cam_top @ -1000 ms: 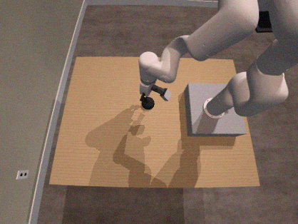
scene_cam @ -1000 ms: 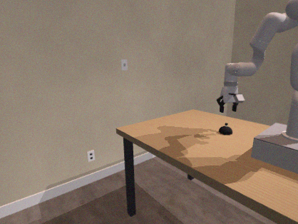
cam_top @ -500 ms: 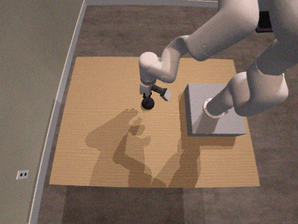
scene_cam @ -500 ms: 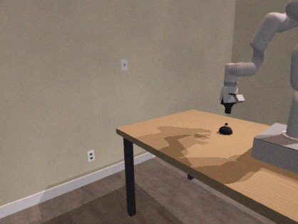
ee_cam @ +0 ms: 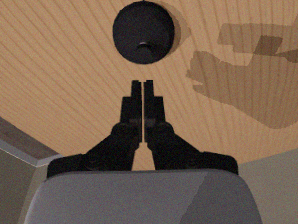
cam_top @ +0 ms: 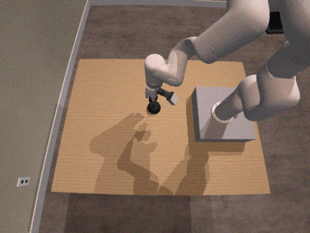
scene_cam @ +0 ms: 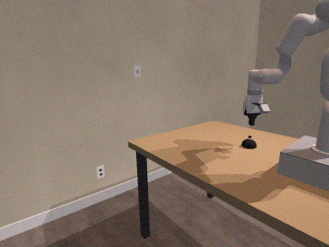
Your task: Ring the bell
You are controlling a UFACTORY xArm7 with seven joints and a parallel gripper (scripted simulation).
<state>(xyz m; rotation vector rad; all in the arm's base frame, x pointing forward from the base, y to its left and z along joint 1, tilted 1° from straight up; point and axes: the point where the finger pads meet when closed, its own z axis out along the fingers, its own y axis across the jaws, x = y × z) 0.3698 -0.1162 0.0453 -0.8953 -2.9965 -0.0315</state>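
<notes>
My hand is 100 mm above the button. Round my hand: bell: 110 mm below.
</notes>
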